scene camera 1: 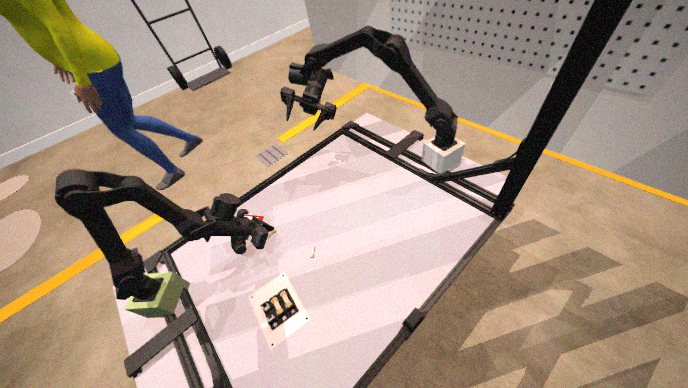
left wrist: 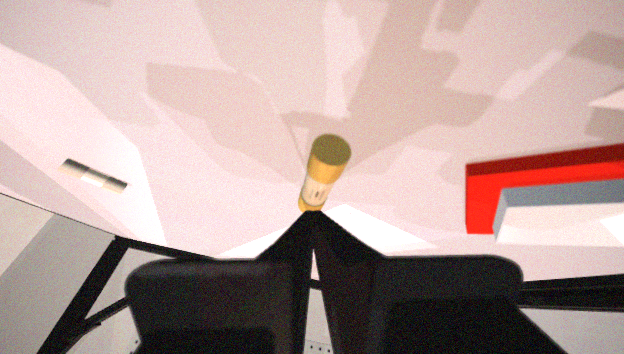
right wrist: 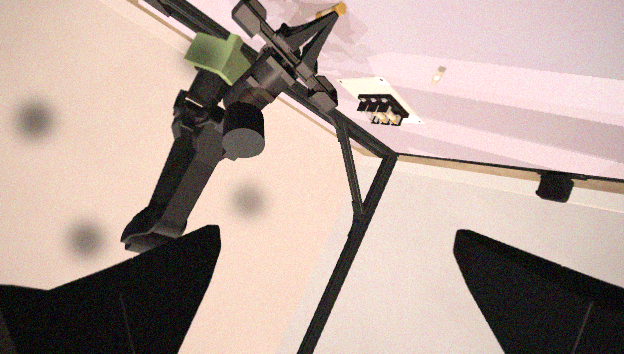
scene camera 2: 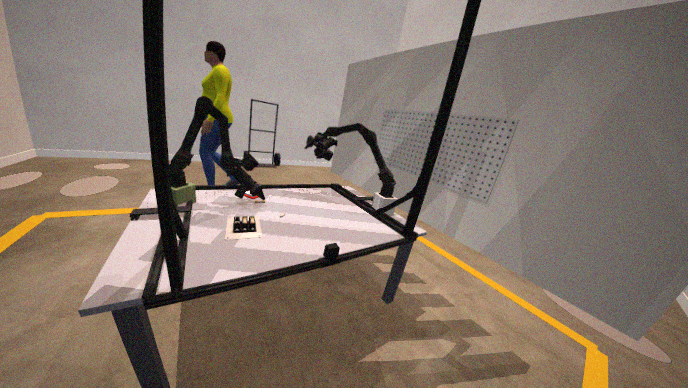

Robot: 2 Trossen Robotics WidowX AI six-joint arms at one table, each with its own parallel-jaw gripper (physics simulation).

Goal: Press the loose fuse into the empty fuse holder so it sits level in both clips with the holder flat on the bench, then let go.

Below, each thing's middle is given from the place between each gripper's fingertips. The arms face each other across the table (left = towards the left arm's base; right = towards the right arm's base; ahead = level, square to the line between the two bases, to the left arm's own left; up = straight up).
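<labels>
Fuse (left wrist: 69, 167): my left hand 9 cm to the left of it, 15 cm past it, 1 cm above it.
Fuse: 14 cm to the left of my right hand, 29 cm behind it, 26 cm below it.
</labels>
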